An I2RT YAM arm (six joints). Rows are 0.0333 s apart.
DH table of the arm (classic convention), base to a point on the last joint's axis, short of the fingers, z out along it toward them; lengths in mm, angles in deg. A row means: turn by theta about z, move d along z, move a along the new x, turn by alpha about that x. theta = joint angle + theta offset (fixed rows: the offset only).
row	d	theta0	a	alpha
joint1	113.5	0	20	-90
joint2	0	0	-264	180
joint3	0	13.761	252.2	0
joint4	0	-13.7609	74	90
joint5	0	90	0	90
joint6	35.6	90	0	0
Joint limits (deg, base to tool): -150..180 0..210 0..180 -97..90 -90..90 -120..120
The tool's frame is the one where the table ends.
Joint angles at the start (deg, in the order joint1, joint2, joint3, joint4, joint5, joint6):
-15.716 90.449 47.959 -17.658 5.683 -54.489
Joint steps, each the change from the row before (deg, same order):
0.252 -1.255 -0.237 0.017 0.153 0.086
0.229 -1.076 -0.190 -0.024 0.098 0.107
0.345 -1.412 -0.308 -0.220 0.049 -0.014
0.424 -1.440 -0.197 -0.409 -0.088 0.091
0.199 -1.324 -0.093 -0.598 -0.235 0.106
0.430 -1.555 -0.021 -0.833 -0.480 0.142
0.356 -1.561 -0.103 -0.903 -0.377 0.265
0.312 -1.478 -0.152 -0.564 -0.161 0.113
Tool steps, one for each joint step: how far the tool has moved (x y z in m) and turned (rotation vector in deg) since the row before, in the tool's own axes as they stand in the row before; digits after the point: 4 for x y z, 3 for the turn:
-0.0010 -0.0002 -0.0053 0.870 -0.591 -0.026
-0.0009 -0.0002 -0.0046 0.701 -0.529 0.001
-0.0010 0.0005 -0.0059 0.660 -0.640 -0.213
-0.0015 0.0006 -0.0063 0.517 -0.765 -0.176
-0.0007 0.0000 -0.0059 0.322 -0.659 0.005
-0.0018 0.0005 -0.0072 0.167 -1.015 -0.145
-0.0010 0.0008 -0.0069 0.124 -0.811 0.023
-0.0009 0.0006 -0.0064 0.425 -0.739 -0.077

